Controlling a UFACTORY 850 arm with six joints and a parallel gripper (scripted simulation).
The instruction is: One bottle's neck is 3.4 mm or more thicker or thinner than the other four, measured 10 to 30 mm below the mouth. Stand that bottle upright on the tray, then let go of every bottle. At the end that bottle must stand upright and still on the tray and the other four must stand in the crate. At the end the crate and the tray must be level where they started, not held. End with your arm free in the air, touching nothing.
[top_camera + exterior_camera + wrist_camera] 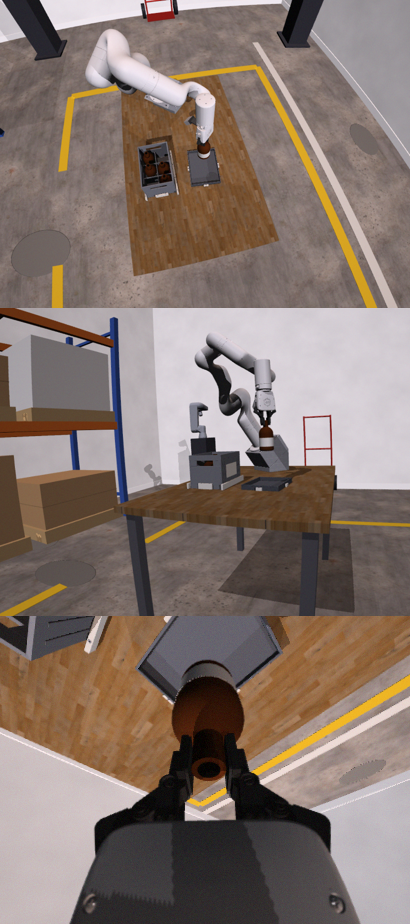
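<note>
Right now the bottle is 7 cm below my hand. From my hand the other things lie so: grey divided crate (29 cm to the right, 25 cm below, 2 cm ahead); grey tray (32 cm below).
</note>
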